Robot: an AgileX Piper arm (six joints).
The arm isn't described. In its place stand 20 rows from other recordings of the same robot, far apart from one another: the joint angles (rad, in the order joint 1, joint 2, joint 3, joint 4, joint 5, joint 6), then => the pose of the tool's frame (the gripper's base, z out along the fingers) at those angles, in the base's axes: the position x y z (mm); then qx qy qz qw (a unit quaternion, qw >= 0).
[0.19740, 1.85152, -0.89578, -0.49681, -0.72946, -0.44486] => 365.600 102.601 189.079 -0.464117 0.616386 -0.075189 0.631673
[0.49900, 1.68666, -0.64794, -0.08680, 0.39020, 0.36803] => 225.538 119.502 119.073 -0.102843 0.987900 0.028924 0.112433
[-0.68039, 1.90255, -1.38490, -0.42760, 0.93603, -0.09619] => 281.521 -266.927 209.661 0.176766 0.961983 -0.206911 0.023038
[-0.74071, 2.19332, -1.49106, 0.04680, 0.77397, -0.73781] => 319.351 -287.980 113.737 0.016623 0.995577 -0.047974 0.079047
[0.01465, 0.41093, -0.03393, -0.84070, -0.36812, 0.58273] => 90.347 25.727 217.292 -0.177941 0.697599 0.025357 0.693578
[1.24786, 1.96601, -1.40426, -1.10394, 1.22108, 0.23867] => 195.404 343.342 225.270 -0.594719 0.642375 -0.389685 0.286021
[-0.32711, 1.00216, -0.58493, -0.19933, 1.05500, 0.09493] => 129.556 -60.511 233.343 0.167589 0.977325 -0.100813 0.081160
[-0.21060, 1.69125, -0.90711, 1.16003, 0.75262, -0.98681] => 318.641 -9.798 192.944 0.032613 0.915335 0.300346 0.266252
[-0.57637, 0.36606, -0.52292, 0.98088, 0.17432, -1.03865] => 71.896 -31.089 355.203 0.111980 0.644422 -0.193110 0.731362
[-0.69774, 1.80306, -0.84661, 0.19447, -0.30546, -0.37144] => 270.731 -233.891 162.623 0.235518 0.844722 -0.228230 0.422950
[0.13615, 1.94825, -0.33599, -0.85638, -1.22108, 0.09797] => 219.882 95.314 93.222 -0.359498 0.726516 0.291523 0.507888
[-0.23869, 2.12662, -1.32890, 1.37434, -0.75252, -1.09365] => 417.472 -164.363 161.511 0.354621 0.749487 -0.317964 0.459795
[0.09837, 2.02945, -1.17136, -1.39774, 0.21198, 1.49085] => 416.191 22.122 135.820 0.038150 0.923106 -0.060138 0.377892
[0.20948, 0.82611, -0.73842, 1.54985, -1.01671, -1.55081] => 148.765 -47.470 380.282 0.277984 0.643388 -0.277298 0.657178
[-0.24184, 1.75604, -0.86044, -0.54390, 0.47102, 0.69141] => 295.378 -94.870 144.255 0.233049 0.949736 -0.120274 0.170949
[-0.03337, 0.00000, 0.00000, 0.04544, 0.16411, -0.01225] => 56.201 -1.200 198.379 0.021670 0.733391 0.002454 0.679458
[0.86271, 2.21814, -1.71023, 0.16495, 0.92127, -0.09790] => 290.148 357.173 154.910 -0.420212 0.897472 0.108201 0.079111
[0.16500, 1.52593, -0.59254, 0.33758, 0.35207, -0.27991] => 238.021 50.170 150.087 -0.073052 0.976686 0.075505 0.187208
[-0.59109, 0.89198, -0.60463, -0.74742, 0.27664, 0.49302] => 144.219 -117.138 303.468 0.197687 0.809141 -0.291240 0.470522
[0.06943, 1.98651, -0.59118, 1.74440, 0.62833, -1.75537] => 259.461 70.856 60.618 -0.077440 0.933516 0.306814 0.168572
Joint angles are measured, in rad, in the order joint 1, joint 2, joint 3, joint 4, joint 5, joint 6. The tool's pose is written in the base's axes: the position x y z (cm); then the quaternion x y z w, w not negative. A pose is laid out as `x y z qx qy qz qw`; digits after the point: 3 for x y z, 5 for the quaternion.
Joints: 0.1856 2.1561 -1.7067 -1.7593 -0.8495 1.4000
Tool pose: 46.146 15.494 23.550 -0.43508 0.70249 0.29246 0.48133
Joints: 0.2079 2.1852 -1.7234 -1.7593 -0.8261 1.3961
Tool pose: 46.448 16.515 22.597 -0.43817 0.70436 0.28968 0.47747
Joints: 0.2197 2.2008 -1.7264 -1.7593 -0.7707 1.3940
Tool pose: 46.859 16.844 21.846 -0.43032 0.71464 0.27227 0.47956
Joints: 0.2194 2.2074 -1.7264 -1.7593 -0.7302 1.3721
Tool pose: 47.227 16.640 21.470 -0.42895 0.71878 0.25190 0.48569
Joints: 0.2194 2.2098 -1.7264 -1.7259 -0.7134 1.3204
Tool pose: 47.439 16.606 21.512 -0.43088 0.71196 0.24187 0.49896
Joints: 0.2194 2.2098 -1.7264 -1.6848 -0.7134 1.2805
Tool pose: 47.523 16.659 21.736 -0.42905 0.70439 0.24267 0.51075
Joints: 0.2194 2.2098 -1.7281 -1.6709 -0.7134 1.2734
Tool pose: 47.570 16.678 21.863 -0.42622 0.70273 0.24426 0.51463
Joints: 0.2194 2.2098 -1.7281 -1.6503 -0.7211 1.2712
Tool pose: 47.559 16.741 21.990 -0.42053 0.70121 0.25210 0.51760
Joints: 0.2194 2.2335 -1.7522 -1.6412 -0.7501 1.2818
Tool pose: 47.841 17.008 21.629 -0.41934 0.69768 0.26861 0.51502
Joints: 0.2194 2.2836 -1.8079 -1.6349 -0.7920 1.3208
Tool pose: 48.553 17.449 20.870 -0.41250 0.69569 0.29589 0.50824
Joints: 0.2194 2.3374 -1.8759 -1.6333 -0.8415 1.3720
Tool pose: 49.283 17.928 20.229 -0.40595 0.69188 0.32645 0.49994
